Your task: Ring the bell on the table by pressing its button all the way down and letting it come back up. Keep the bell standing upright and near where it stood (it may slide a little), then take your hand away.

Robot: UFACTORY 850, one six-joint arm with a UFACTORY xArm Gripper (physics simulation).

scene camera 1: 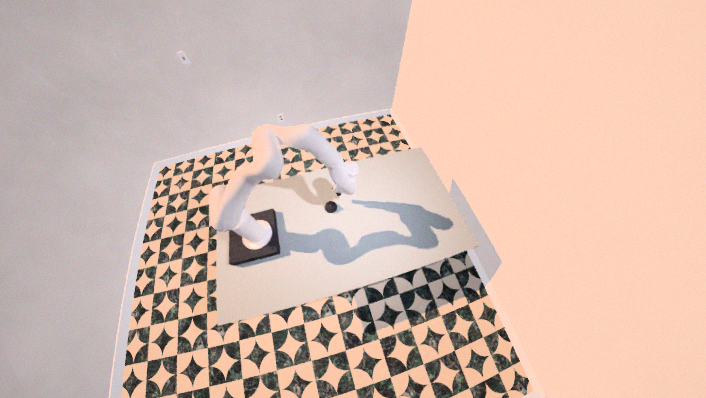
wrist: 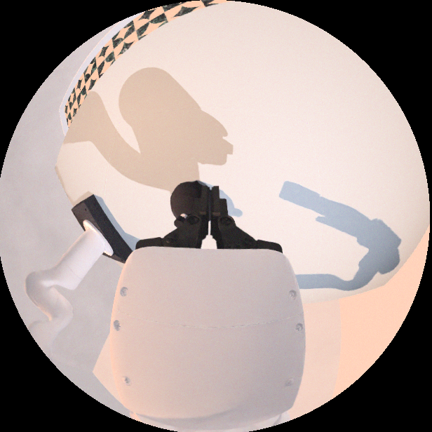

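Note:
The bell (scene camera 1: 330, 206) (wrist: 184, 199) is a small dark round thing standing on the pale table (scene camera 1: 280, 295) (wrist: 320, 100). In the wrist view it is partly hidden behind the fingers, and its button cannot be made out. My gripper (scene camera 1: 338, 193) (wrist: 209, 197) is shut and empty, with its black fingers together. In the wrist view the fingertips overlap the right part of the bell. In the scene view the gripper is above the table, a little up and to the right of the bell, with a gap showing between them.
The arm's black base plate (scene camera 1: 271, 220) (wrist: 93, 207) stands at the left end of the table. The white arm (scene camera 1: 267, 155) arches over the table from there. Shadows of the arm lie across the table. A peach wall (scene camera 1: 575, 175) rises beyond the table's right end.

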